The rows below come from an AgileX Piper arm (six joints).
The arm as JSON. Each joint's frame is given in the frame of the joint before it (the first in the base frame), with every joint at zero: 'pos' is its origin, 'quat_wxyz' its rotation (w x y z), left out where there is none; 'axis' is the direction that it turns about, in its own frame. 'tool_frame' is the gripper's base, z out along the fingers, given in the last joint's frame.
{
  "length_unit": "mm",
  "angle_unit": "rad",
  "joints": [
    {
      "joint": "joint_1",
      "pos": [
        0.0,
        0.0,
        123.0
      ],
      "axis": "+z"
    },
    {
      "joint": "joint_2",
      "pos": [
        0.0,
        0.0,
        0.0
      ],
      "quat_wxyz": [
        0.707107,
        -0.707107,
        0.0,
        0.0
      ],
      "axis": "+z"
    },
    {
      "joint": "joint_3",
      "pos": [
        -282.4,
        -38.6,
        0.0
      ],
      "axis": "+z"
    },
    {
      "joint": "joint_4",
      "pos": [
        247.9,
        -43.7,
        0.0
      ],
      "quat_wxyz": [
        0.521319,
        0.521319,
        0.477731,
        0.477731
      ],
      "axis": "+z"
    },
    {
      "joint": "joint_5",
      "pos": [
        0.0,
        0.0,
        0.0
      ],
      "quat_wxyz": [
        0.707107,
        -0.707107,
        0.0,
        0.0
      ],
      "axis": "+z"
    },
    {
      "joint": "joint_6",
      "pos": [
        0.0,
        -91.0,
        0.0
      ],
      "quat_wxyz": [
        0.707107,
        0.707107,
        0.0,
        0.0
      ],
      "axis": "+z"
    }
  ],
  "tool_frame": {
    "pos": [
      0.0,
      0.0,
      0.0
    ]
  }
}
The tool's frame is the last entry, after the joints.
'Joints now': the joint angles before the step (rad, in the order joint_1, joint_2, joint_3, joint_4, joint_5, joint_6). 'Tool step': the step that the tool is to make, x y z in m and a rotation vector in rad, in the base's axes. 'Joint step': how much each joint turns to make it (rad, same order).
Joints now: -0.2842 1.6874 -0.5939 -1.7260 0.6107 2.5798
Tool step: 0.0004 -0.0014 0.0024 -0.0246 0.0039 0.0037
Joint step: 0.0001 -0.0023 -0.0029 -0.0092 0.0183 -0.0087
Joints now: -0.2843 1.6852 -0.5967 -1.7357 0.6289 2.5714
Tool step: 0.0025 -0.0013 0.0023 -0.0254 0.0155 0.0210
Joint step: 0.0004 0.0017 -0.0098 -0.0086 0.0101 -0.0302
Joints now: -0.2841 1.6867 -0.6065 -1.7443 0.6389 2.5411
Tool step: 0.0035 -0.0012 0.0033 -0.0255 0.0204 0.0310
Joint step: 0.0001 -0.0004 -0.0140 -0.0052 0.0033 -0.0466
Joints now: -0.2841 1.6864 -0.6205 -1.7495 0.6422 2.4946
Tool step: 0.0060 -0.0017 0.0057 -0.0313 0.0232 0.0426
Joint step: -0.0003 -0.0017 -0.0249 -0.0018 -0.0016 -0.0677
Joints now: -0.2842 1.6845 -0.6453 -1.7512 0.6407 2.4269
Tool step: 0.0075 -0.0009 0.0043 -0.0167 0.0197 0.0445
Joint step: 0.0005 0.0040 -0.0291 0.0025 -0.0155 -0.0629
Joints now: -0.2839 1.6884 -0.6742 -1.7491 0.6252 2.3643
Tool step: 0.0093 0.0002 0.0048 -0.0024 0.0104 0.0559
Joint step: 0.0005 0.0031 -0.0337 0.0021 -0.0364 -0.0598
